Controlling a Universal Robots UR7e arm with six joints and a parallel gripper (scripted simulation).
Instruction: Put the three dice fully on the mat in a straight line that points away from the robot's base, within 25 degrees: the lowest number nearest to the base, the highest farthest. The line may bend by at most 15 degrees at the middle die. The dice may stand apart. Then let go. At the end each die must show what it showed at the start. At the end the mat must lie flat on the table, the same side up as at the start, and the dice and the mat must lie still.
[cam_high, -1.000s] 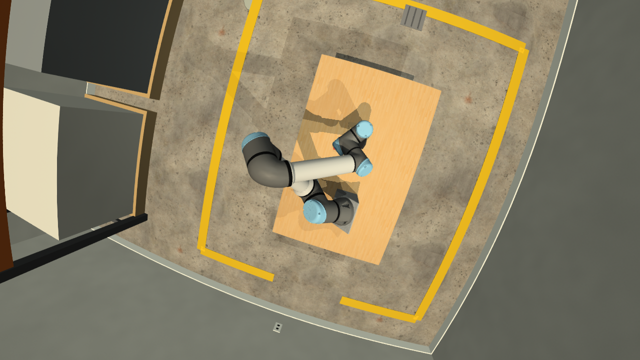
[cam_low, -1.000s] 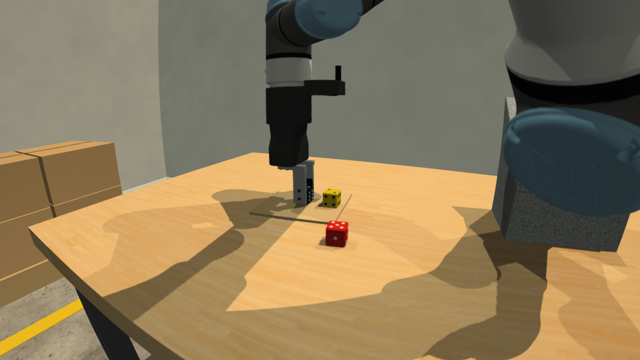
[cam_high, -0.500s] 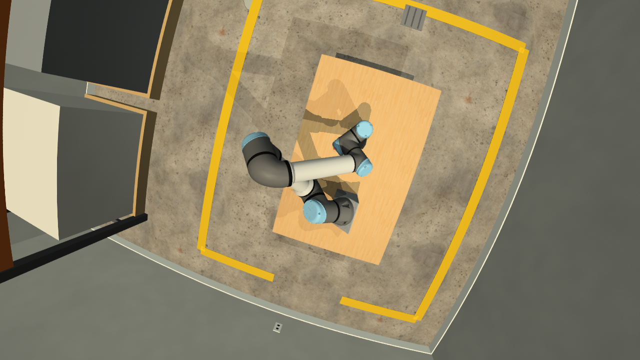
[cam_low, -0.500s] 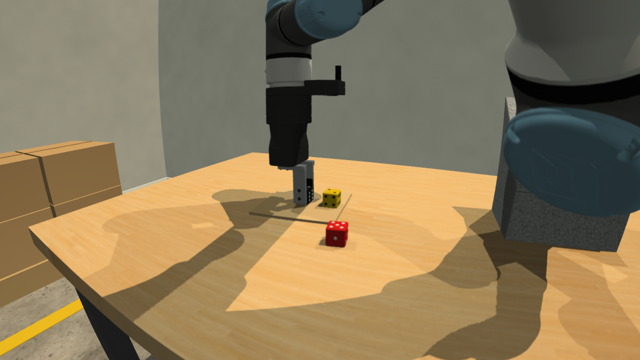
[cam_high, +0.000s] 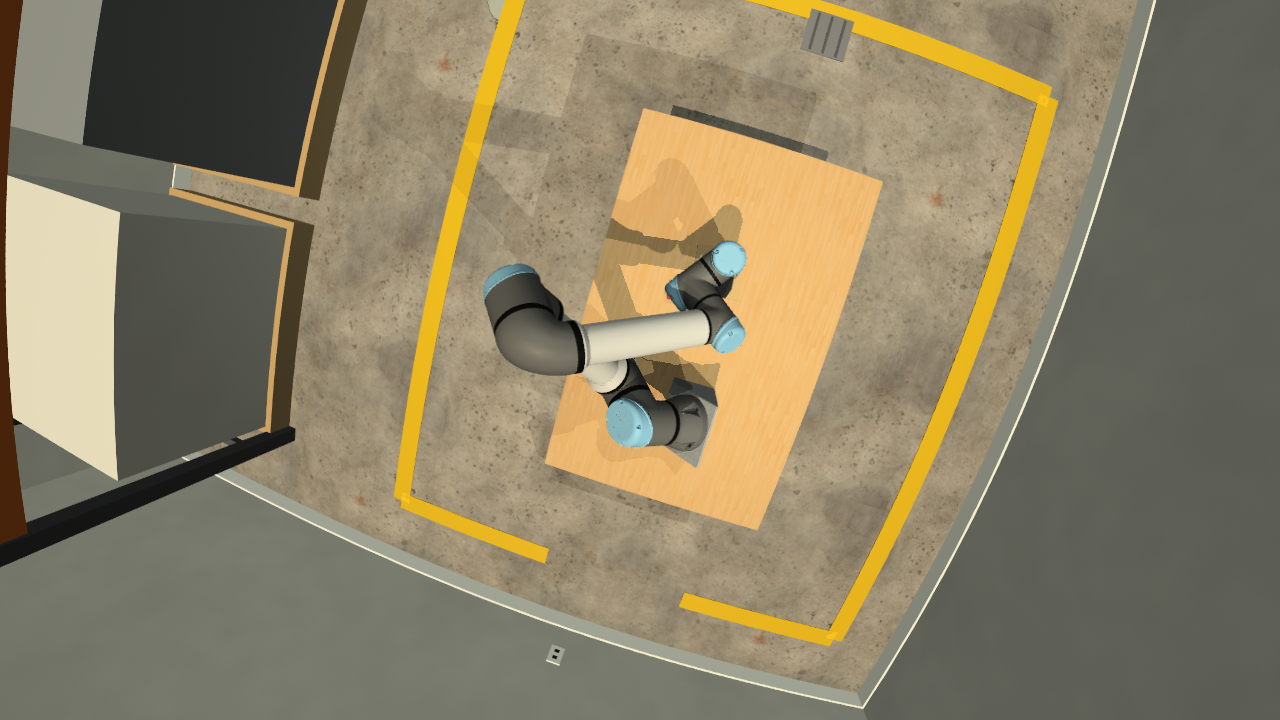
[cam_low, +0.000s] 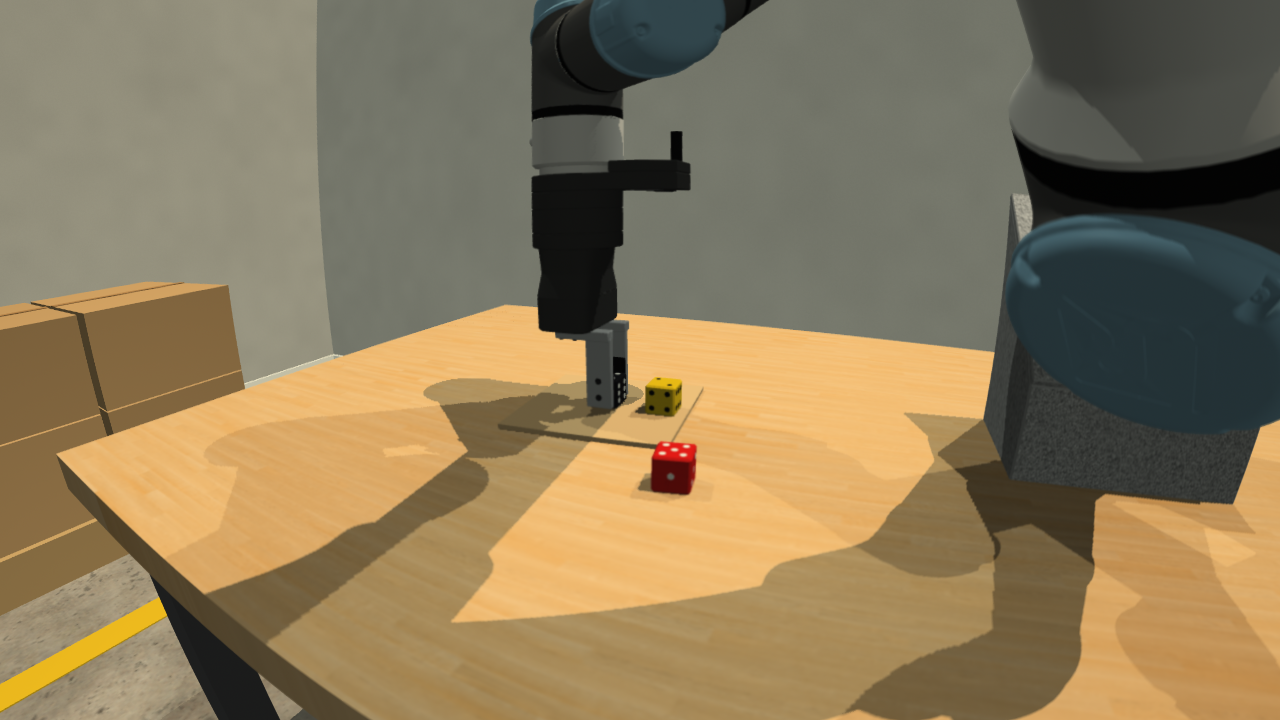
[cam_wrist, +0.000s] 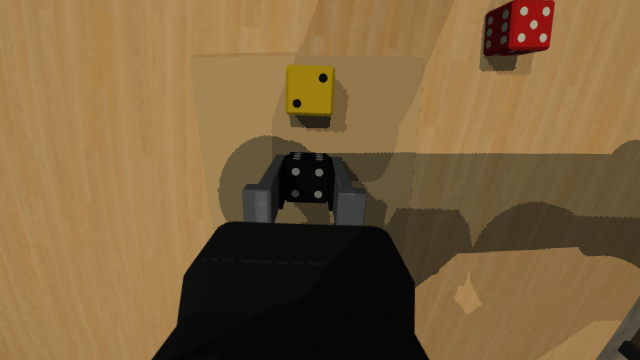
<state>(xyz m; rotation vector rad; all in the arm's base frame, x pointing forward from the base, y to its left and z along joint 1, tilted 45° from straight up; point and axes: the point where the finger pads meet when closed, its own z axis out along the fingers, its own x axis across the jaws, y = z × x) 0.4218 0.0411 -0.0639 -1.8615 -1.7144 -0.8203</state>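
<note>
The black die is 10 mm below my hand. From my hand the other things lie so: tan mat 20 mm below; red die 120 mm to the left, 90 mm behind, 10 mm below; yellow die 50 mm behind, 10 mm below.
</note>
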